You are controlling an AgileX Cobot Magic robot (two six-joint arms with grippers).
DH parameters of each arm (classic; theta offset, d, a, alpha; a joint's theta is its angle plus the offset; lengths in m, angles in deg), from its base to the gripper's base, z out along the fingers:
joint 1: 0 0.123 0 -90
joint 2: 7.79 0 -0.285 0
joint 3: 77.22 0 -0.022 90
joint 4: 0 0.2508 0 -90
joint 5: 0 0 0.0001 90
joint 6: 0 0.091 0 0
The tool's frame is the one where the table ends.
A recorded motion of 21 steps. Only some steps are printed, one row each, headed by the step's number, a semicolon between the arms.
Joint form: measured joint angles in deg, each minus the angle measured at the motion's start. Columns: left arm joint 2, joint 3, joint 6, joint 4, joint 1, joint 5; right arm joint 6, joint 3, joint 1, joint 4, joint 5, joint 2.
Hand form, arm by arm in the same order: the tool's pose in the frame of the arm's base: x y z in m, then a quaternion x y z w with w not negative. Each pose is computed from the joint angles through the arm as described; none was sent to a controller.
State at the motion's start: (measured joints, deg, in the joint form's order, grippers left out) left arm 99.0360 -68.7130 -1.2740 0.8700 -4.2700 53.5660; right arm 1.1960 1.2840 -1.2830 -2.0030 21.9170 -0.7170
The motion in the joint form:
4: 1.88 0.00 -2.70 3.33 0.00 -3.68; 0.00 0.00 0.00 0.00 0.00 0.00
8: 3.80 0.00 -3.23 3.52 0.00 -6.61; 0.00 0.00 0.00 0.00 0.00 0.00
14: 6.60 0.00 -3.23 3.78 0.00 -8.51; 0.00 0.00 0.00 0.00 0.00 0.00
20: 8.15 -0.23 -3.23 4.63 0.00 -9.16; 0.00 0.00 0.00 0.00 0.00 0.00
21: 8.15 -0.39 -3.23 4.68 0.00 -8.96; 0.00 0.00 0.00 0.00 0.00 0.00
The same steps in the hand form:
4: 0.3442 -0.0206 0.2093 0.02288 0.99295 0.02235 0.11417; 0.0522 -0.0024 0.1719 0.00823 0.80630 -0.01530 0.59125
8: 0.3515 -0.0211 0.1987 0.02053 0.99196 0.02160 0.12302; 0.0522 -0.0024 0.1719 0.00823 0.80630 -0.01530 0.59125
14: 0.3577 -0.0215 0.1820 0.02319 0.99279 0.02302 0.11530; 0.0522 -0.0024 0.1719 0.00823 0.80630 -0.01530 0.59125
20: 0.3611 -0.0208 0.1735 0.02844 0.99312 0.02874 0.10988; 0.0522 -0.0024 0.1719 0.00823 0.80630 -0.01530 0.59125
21: 0.3614 -0.0208 0.1742 0.02860 0.99314 0.02920 0.10957; 0.0522 -0.0024 0.1719 0.00823 0.80630 -0.01530 0.59125

